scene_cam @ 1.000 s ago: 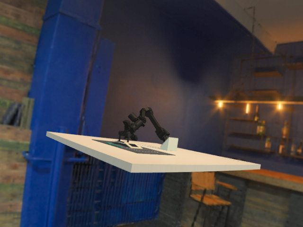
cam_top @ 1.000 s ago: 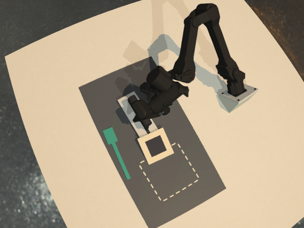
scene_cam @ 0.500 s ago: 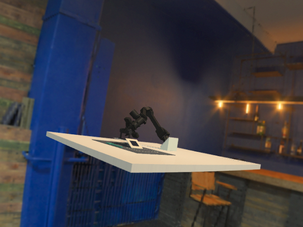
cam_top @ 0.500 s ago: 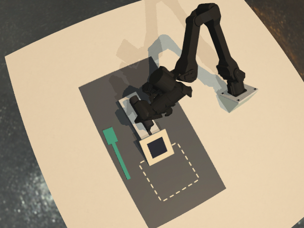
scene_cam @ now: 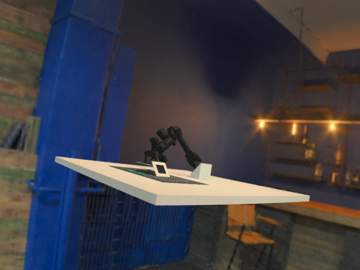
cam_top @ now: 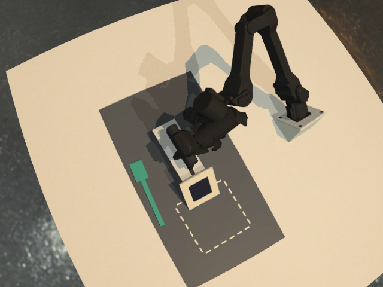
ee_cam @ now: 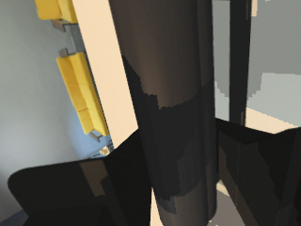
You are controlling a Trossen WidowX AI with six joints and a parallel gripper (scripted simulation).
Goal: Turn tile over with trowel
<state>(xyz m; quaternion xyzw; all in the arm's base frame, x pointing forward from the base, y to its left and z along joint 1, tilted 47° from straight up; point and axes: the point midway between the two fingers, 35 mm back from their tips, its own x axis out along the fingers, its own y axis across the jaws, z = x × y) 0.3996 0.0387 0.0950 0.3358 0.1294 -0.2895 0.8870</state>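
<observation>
The tile lies 100 mm to the left of my gripper tip, 60 mm below it and 30 mm behind it. Round my gripper tip: green trowel 110 mm ahead, 100 mm below, 10 mm to the left; then dark mat 120 mm below, 40 mm to the left, 30 mm behind.
</observation>
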